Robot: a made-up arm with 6 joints. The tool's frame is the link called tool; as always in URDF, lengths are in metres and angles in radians.
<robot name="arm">
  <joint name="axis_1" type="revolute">
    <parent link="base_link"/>
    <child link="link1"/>
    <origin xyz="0 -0.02 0.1"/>
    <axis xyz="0 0 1"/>
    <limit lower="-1.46" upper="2.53" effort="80" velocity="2.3"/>
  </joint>
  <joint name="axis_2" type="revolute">
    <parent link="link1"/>
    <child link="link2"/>
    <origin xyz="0.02 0 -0.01"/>
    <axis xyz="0.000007 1 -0.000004"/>
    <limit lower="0.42" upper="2.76" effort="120" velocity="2.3"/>
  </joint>
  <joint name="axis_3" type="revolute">
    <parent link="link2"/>
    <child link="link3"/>
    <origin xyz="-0.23 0 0.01"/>
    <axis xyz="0.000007 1 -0.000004"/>
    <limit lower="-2.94" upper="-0.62" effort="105" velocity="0.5"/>
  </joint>
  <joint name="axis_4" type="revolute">
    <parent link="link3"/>
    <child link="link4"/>
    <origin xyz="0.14 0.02 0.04"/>
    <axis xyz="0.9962 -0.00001 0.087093"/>
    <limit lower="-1.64" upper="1.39" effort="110" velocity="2.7"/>
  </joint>
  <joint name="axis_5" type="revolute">
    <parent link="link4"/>
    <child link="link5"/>
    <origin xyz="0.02 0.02 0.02"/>
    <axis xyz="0.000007 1 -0.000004"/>
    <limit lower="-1.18" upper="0.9" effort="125" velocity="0.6"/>
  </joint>
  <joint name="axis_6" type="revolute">
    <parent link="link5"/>
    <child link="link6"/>
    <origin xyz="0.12 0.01 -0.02"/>
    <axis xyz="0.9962 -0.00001 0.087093"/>
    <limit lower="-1.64" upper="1.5" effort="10" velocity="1.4"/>
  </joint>
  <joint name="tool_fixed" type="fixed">
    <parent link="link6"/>
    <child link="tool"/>
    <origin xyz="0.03 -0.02 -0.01" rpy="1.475 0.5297 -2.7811"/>
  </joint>
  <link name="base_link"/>
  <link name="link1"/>
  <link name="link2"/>
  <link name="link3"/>
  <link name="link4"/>
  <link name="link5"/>
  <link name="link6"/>
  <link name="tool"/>
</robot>
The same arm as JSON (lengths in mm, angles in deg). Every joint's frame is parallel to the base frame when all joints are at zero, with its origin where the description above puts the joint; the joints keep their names.
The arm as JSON. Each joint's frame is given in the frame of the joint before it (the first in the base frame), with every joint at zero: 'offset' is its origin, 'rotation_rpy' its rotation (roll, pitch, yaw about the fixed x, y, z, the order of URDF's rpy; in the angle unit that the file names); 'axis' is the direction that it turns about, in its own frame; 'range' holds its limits. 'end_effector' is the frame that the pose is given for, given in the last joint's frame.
{"length_unit": "mm", "angle_unit": "deg", "chain": [{"id": "axis_1", "offset": [0.0, -20.0, 100.0], "rotation_rpy": [0.0, 0.0, 0.0], "axis": [0.0, 0.0, 1.0], "range": [-83.65, 144.96]}, {"id": "axis_2", "offset": [20.0, 0.0, -10.0], "rotation_rpy": [0.0, 0.0, 0.0], "axis": [0.0, 1.0, 0.0], "range": [24.06, 158.14]}, {"id": "axis_3", "offset": [-230.0, 0.0, 10.0], "rotation_rpy": [0.0, 0.0, 0.0], "axis": [0.0, 1.0, 0.0], "range": [-168.45, -35.52]}, {"id": "axis_4", "offset": [140.0, 20.0, 40.0], "rotation_rpy": [0.0, 0.0, 0.0], "axis": [0.9962, 0.0, 0.0871], "range": [-93.97, 79.64]}, {"id": "axis_5", "offset": [20.0, 20.0, 20.0], "rotation_rpy": [0.0, 0.0, 0.0], "axis": [0.0, 1.0, 0.0], "range": [-67.61, 51.57]}, {"id": "axis_6", "offset": [120.0, 10.0, -20.0], "rotation_rpy": [0.0, 0.0, 0.0], "axis": [0.9962, 0.0, 0.0871], "range": [-93.97, 85.94]}], "end_effector": {"offset": [30.0, -20.0, -10.0], "rotation_rpy": [84.51, 30.35, -159.35]}}
